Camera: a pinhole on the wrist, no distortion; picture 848 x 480 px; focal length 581.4 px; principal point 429.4 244.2 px. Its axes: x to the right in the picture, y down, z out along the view. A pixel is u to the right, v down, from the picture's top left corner.
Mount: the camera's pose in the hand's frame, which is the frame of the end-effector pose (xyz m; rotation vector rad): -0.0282 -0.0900 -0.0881 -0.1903 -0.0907 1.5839
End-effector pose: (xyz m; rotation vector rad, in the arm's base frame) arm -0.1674 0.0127 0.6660 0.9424 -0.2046 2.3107
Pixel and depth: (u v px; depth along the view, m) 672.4 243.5 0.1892
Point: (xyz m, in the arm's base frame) -0.0798 -0.0520 0.6916
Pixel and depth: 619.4 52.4 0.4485
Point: -0.0265 -0.1716 0.9682
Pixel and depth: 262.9 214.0 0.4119
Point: 0.1754 -0.0004 0.8368
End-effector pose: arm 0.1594 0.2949 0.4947 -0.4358 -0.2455 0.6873
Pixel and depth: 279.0 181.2 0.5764
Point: 0.0429 0.2640 1.0234
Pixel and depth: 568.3 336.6 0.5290
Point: -0.1787 0.3296 0.8084
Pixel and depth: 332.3 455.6 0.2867
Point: 0.0282 0.1457 0.6951
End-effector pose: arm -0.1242 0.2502 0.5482 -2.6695 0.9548 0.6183
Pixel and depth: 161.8 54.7 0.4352
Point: -0.0469 0.5619 0.2194
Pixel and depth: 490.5 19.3 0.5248
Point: -0.2132 0.3704 0.1067
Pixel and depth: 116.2 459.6 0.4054
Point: -0.2014 0.7077 0.4228
